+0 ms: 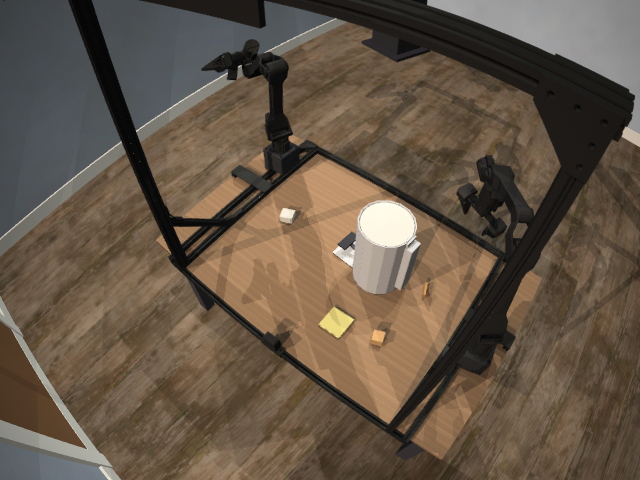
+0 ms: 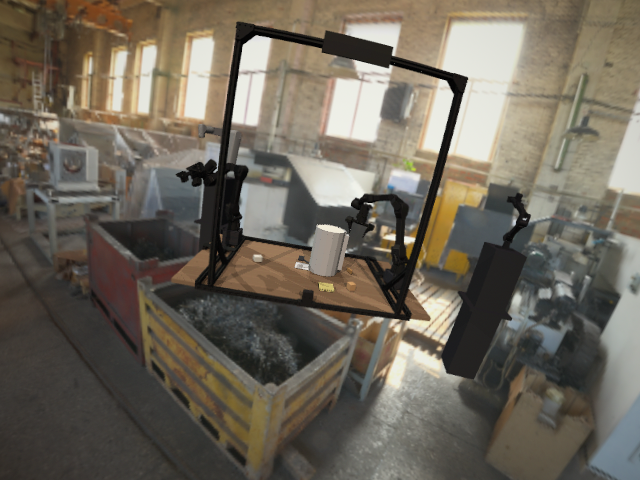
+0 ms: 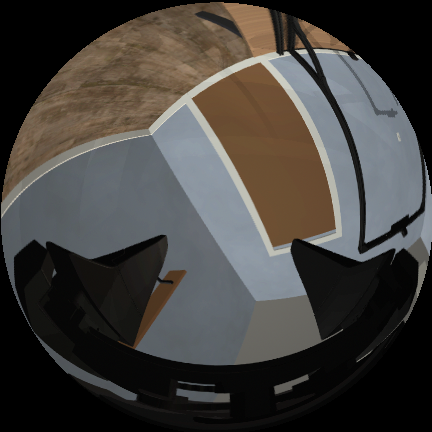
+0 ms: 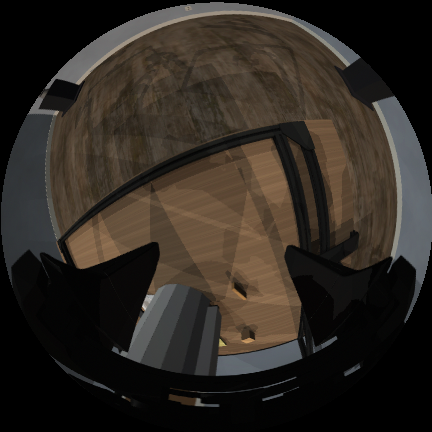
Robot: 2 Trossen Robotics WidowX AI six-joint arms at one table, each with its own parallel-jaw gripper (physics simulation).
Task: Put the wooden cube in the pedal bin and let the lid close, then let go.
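Places are measured from the left arm's base along level axes (x right, y ahead, z up), in millimetres.
Pixels of known places: left gripper, fingertip midpoint: [image 1: 202, 68] [image 2: 181, 171] [image 3: 232, 244]; right gripper, fingertip midpoint: [image 1: 473, 224] [image 2: 355, 235] [image 4: 224, 251]; left arm's base, origin of the base link: [image 1: 280, 147] [image 2: 233, 229]; right arm's base, origin of the base link: [image 1: 480, 345] [image 2: 396, 272].
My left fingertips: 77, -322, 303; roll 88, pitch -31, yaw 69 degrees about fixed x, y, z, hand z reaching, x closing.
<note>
Ahead of a thing's pixels: the offset from my left fingertips to its top centre, as dx, dy, dz. "*": to the spot under its first point.
The wooden cube @[+276, +1046, -373] [image 1: 378, 337] [image 2: 351, 286] [image 4: 248, 336] sits on the table near its front right, apart from the bin. The white pedal bin @[+79, +901, -151] [image 1: 381, 263] [image 2: 326, 252] [image 4: 172, 330] stands upright right of the table's middle, its pale lid @[+79, +901, -153] [image 1: 387, 223] down. Its black pedal @[+72, +768, -356] [image 1: 346, 240] [image 2: 301, 258] is on the bin's left side. My right gripper [image 1: 476, 221] [image 2: 358, 230] [image 4: 224, 251] is open and empty, raised to the right of the bin, away from the cube. My left gripper [image 1: 205, 67] [image 2: 178, 176] [image 3: 232, 244] is open and empty, high beyond the table's left side, facing the walls.
A yellow square @[* +310, +915, -397] [image 1: 336, 322] [image 2: 326, 286] [image 4: 222, 343] lies left of the cube. A thin orange piece @[+44, +1066, -383] [image 1: 425, 289] [image 2: 349, 270] [image 4: 240, 290] lies right of the bin. A white block @[+104, +524, -379] [image 1: 287, 215] [image 2: 257, 257] is at the table's left. Black frame posts [image 1: 124, 121] [image 2: 439, 180] rise around the table.
</note>
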